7 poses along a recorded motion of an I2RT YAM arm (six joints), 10 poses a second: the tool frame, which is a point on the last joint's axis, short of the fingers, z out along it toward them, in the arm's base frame.
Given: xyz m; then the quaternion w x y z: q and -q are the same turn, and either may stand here.
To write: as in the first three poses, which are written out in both.
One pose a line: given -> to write
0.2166, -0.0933, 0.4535, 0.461, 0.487, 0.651, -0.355 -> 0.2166, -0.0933, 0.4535, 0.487, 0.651, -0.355, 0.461
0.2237, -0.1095, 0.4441, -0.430, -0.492, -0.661, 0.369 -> 0.2237, -0.1095, 0.4441, 0.492, 0.661, -0.369, 0.430
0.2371, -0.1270, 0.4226, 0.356, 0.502, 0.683, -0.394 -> 0.2371, -0.1270, 0.4226, 0.502, 0.683, -0.394, 0.356
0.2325, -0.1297, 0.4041, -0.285, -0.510, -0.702, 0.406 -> 0.2325, -0.1297, 0.4041, 0.510, 0.702, -0.406, 0.285
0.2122, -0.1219, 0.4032, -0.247, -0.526, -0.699, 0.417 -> 0.2122, -0.1219, 0.4032, 0.526, 0.699, -0.417, 0.247
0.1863, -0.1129, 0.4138, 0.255, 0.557, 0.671, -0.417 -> 0.1863, -0.1129, 0.4138, 0.557, 0.671, -0.417, 0.255
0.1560, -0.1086, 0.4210, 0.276, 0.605, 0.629, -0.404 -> 0.1560, -0.1086, 0.4210, 0.605, 0.629, -0.404, 0.276
